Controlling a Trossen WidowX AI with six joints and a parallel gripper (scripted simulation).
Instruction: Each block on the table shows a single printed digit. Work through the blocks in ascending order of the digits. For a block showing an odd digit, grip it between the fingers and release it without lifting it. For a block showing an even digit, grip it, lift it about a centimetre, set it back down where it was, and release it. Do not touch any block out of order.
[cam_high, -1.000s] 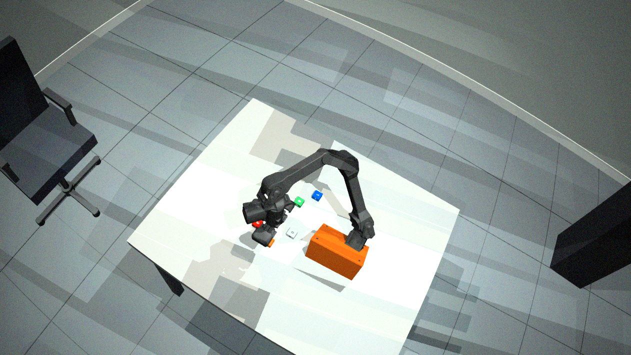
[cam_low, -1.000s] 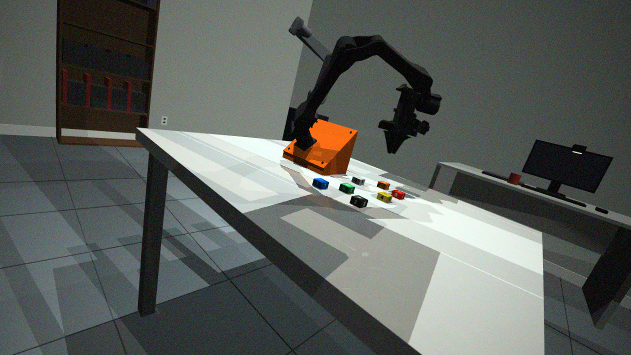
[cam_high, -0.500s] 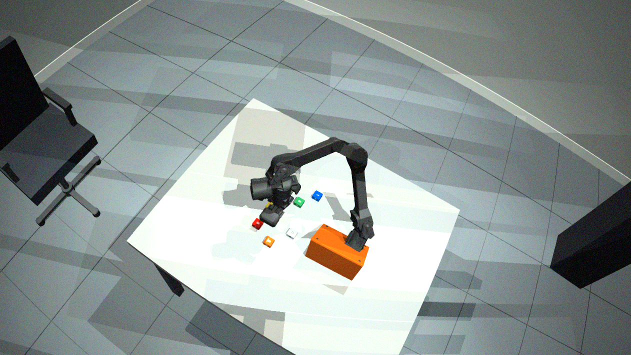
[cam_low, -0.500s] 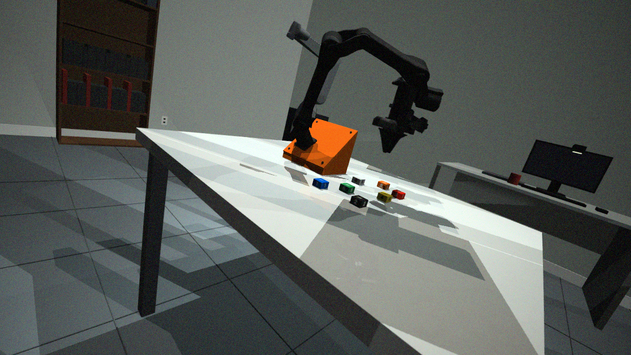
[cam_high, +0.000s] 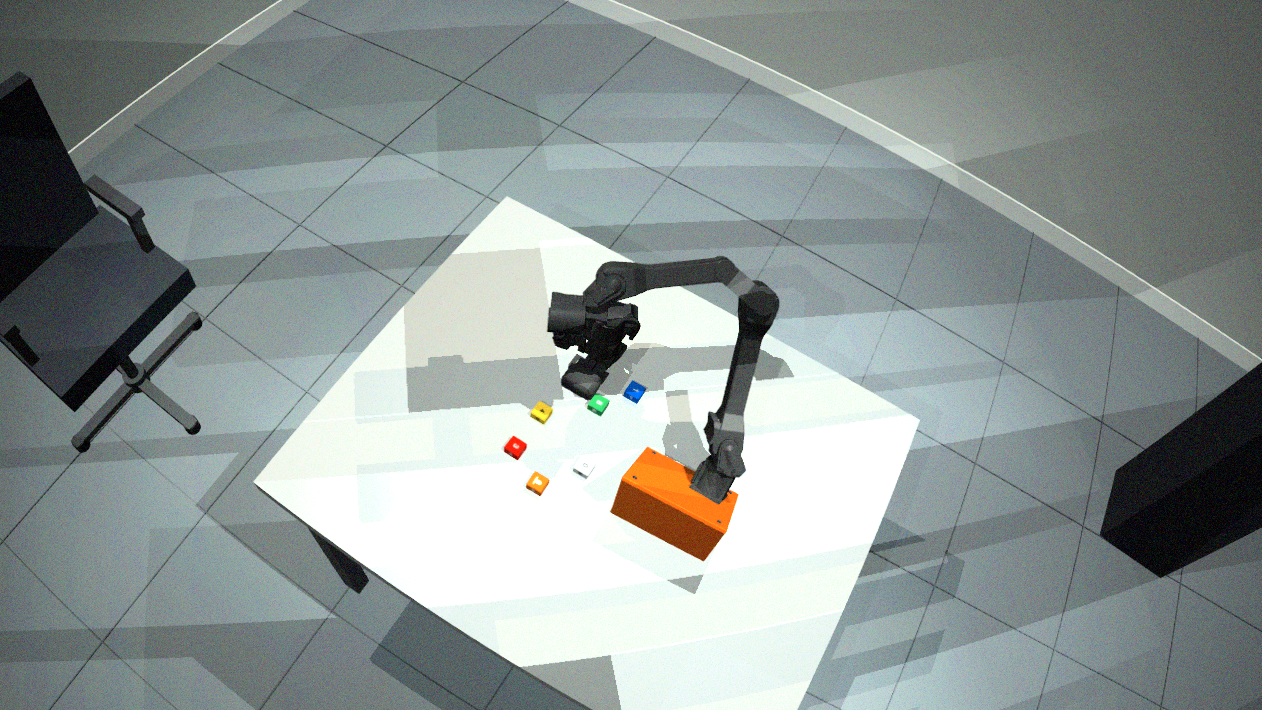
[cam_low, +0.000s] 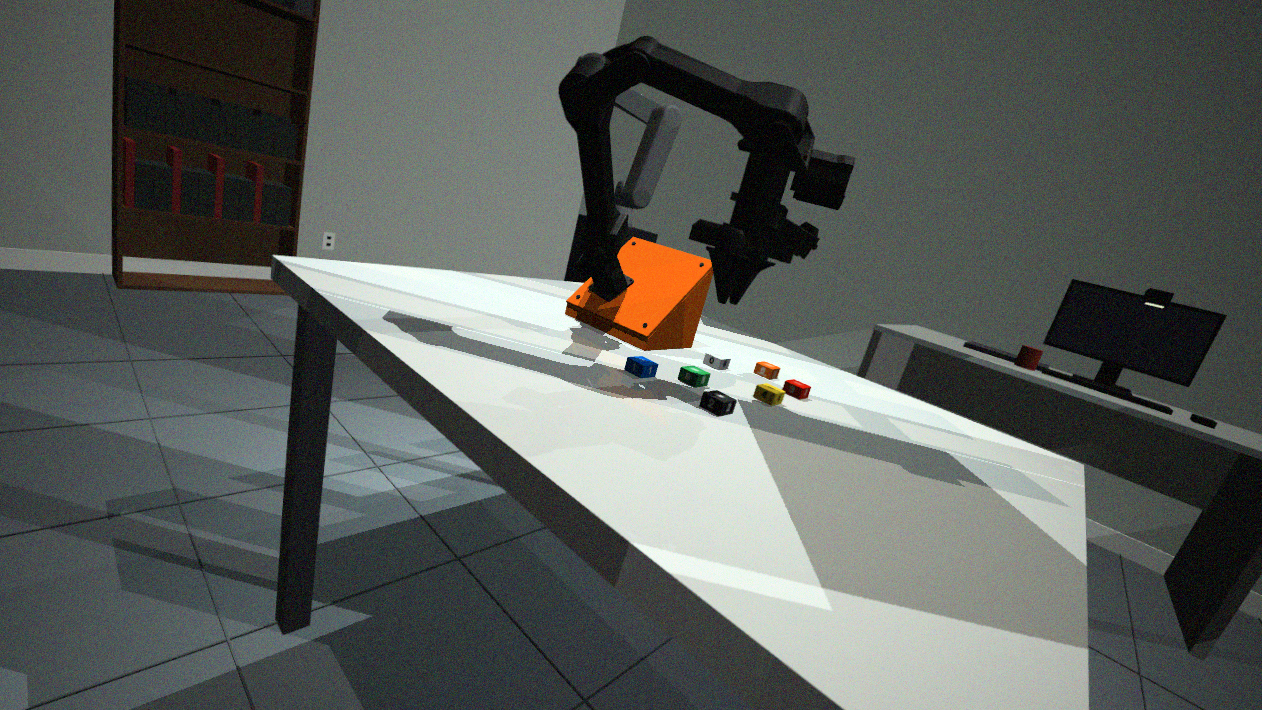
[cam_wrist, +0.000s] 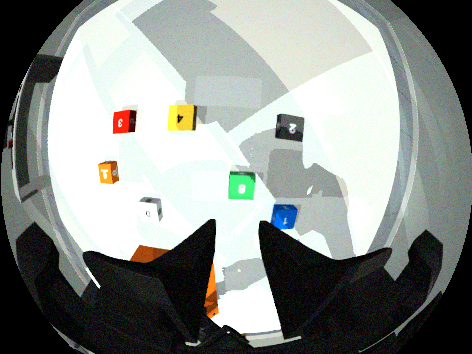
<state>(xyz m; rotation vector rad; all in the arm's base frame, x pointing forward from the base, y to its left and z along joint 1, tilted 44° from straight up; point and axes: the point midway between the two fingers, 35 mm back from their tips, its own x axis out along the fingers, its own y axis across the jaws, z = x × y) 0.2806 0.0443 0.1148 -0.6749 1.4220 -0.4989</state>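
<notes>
Now: the green block 1 cm behind my gripper tip, 1 cm to the right of it and 11 cm below it. Also, from my gripper tip: black block: 7 cm ahead, 6 cm to the right, 11 cm below; then blue block: 5 cm behind, 8 cm to the right, 11 cm below; then yellow block: 7 cm ahead, 7 cm to the left, 11 cm below.
</notes>
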